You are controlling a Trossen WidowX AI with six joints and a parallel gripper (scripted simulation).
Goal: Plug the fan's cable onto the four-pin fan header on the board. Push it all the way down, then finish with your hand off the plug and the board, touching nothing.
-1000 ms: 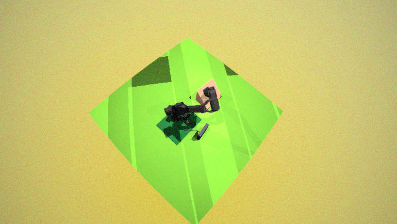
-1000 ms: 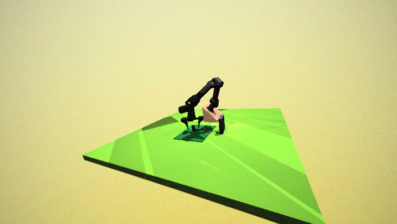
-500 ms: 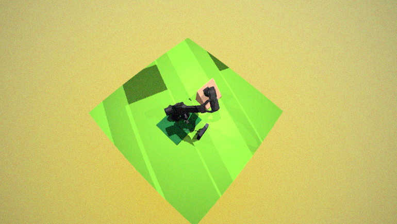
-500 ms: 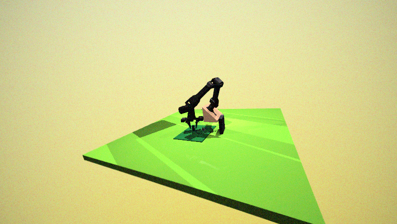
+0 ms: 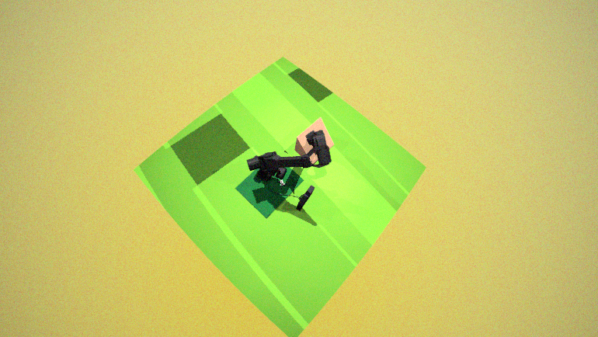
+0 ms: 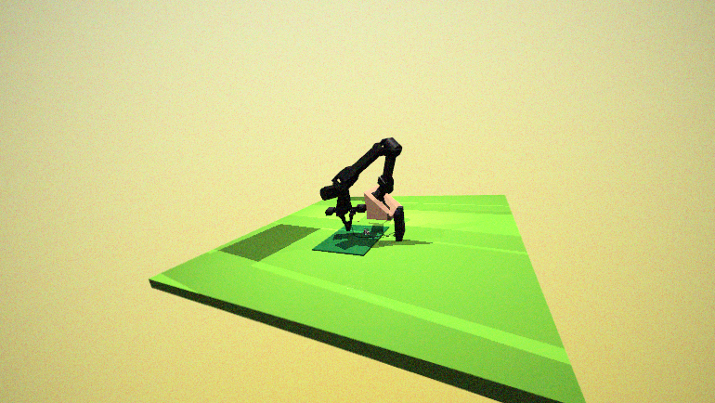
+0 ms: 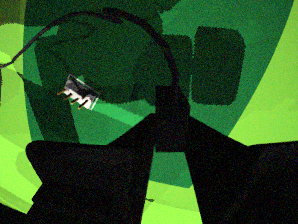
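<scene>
Right now the dark green board is 3 cm ahead of my gripper tip, 4 cm to the left of it and 5 cm below it. Also, from my gripper tip: black fan 5 cm behind, 23 cm to the left, 2 cm above; black plug 1 cm ahead, 1 cm above.
</scene>
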